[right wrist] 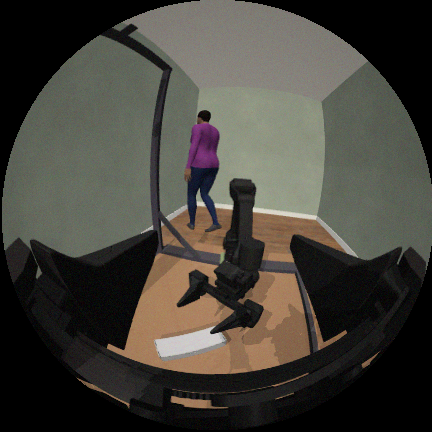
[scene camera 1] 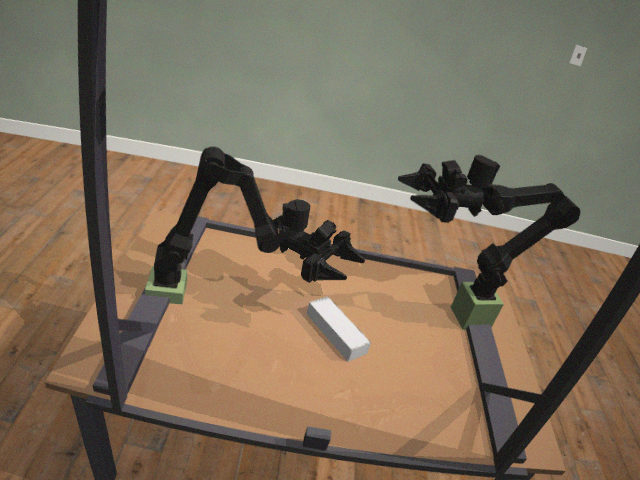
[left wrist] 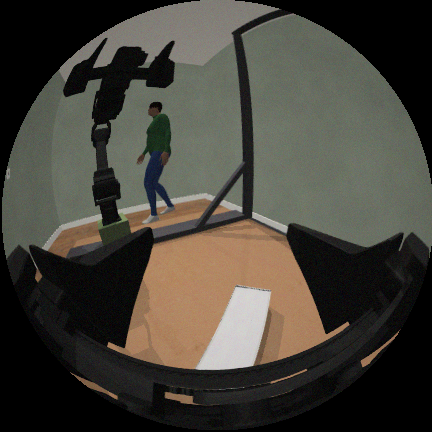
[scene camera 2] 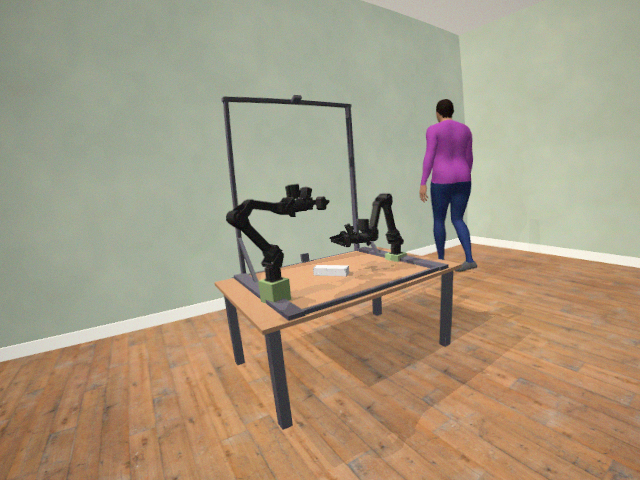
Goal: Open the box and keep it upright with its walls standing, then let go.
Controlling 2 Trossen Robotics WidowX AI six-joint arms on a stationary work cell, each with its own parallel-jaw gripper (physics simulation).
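Places are measured from the left arm's base along level axes (x ahead, y left, z up), in metres.
Where they show: left gripper, fingertip midpoint: (right wrist: pixel 192 318) (scene camera 1: pixel 355 269) (left wrist: pixel 221 232) (scene camera 2: pixel 330 239); right gripper, fingertip midpoint: (right wrist: pixel 227 240) (scene camera 1: pixel 404 187) (left wrist: pixel 139 37); left arm's base at its link origin: (scene camera 1: pixel 166 279) (scene camera 2: pixel 396 253); right arm's base at its link origin: (scene camera 1: pixel 482 292) (left wrist: pixel 110 219) (scene camera 2: pixel 273 279).
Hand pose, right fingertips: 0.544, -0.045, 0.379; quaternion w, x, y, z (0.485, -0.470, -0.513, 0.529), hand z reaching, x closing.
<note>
Each offset is from my right fingertips to the top centre of the thing, as dx, dy, dz. "spot": to the spot under its first point. Level surfaces: height alone.
A white oblong box @[-0.084, -0.066, -0.373] (scene camera 1: pixel 338 329) (scene camera 2: pixel 331 270) (left wrist: pixel 239 330) (right wrist: pixel 186 345) lies closed on the table, with a flat top and no raised walls. In scene camera 1 it runs diagonally near the middle. My left gripper (scene camera 1: pixel 354 269) (scene camera 2: pixel 331 238) (left wrist: pixel 221 232) (right wrist: pixel 192 318) is open and empty. It is above the table near the box's far end, apart from it. In the left wrist view the near end of the box is hidden by the gripper body. My right gripper (scene camera 1: pixel 405 187) (scene camera 2: pixel 327 202) (left wrist: pixel 139 37) is open and empty, high above the table and well away from the box.
The wooden table @[dz -0.418] (scene camera 1: pixel 232 356) (scene camera 2: pixel 305 294) is edged by a dark frame (scene camera 1: pixel 206 426) with uprights. Green blocks @[-0.544, +0.045, -0.379] (scene camera 1: pixel 166 291) @[spot: +0.316, -0.023, -0.340] (scene camera 1: pixel 475 310) carry the arm bases. A person in purple (scene camera 2: pixel 448 152) (right wrist: pixel 205 145) and a person in green (left wrist: pixel 159 135) stand beyond the table.
</note>
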